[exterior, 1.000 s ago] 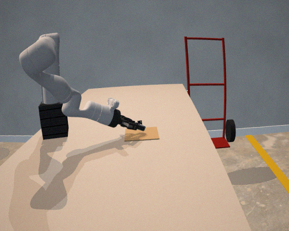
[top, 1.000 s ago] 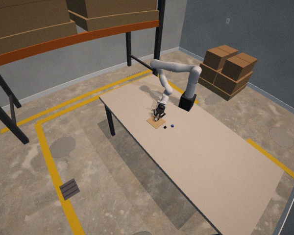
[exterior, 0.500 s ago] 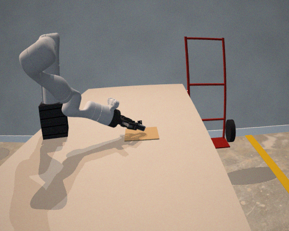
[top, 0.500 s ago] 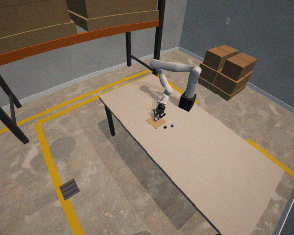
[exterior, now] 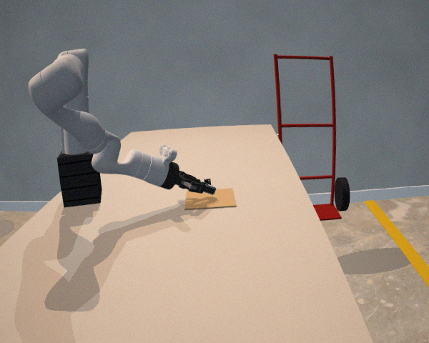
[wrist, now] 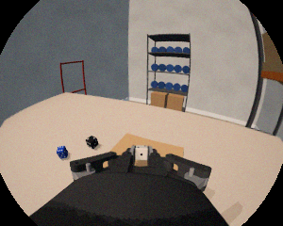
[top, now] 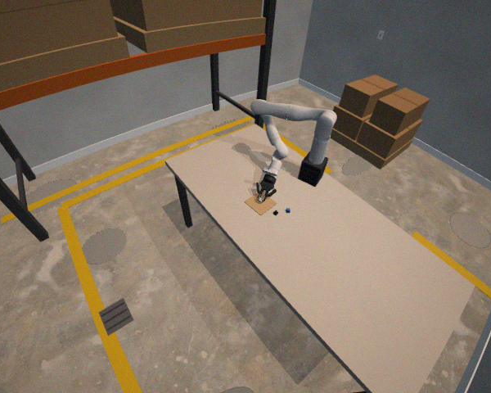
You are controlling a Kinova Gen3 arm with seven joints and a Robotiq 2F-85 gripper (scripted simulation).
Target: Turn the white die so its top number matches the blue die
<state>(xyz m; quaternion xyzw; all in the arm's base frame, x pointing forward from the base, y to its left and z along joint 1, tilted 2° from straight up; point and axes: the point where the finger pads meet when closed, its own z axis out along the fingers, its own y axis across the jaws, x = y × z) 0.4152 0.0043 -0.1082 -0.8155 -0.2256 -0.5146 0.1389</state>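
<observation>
Now: the tan mat 3 cm below my hand and 1 cm ahead of it. Also, from my hand: blue die: 14 cm to the left, 9 cm behind, 2 cm below; then white die: 1 cm to the left, 1 cm below, 1 cm ahead; then black die: 12 cm to the left, 2 cm below, 2 cm behind.
</observation>
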